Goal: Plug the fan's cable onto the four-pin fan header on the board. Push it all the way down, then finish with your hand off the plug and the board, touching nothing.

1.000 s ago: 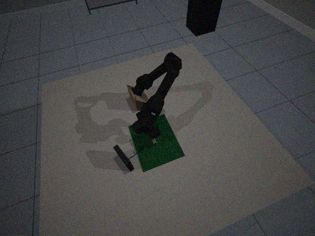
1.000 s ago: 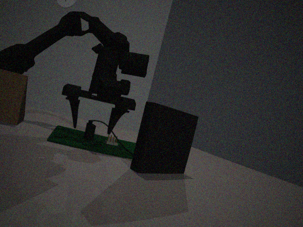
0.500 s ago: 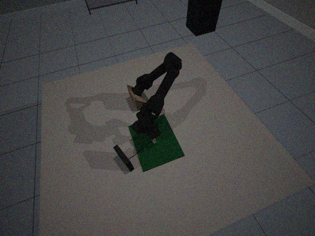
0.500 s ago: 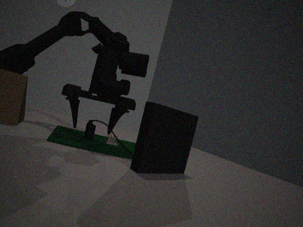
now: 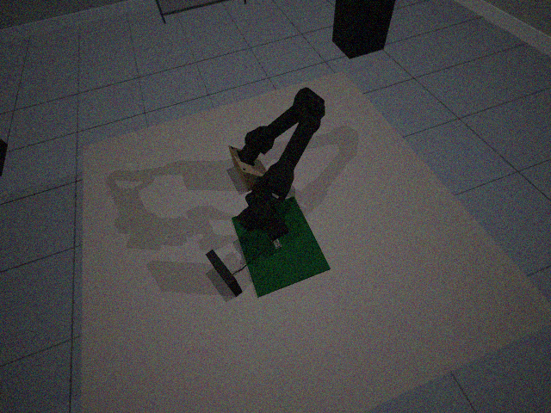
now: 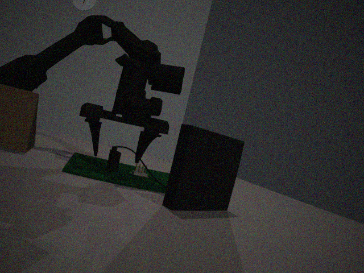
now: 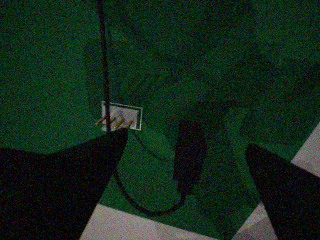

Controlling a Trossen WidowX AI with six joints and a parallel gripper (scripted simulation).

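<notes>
Now: the black plug 1 cm to the left of my gripper tip. From my gripper tip the other things lie so: green board 5 cm ahead, 1 cm to the left, 4 cm below; then white four-pin fan header 6 cm ahead, 1 cm to the left, 3 cm below; then black fan 11 cm ahead, 17 cm to the right, 3 cm above.
</notes>
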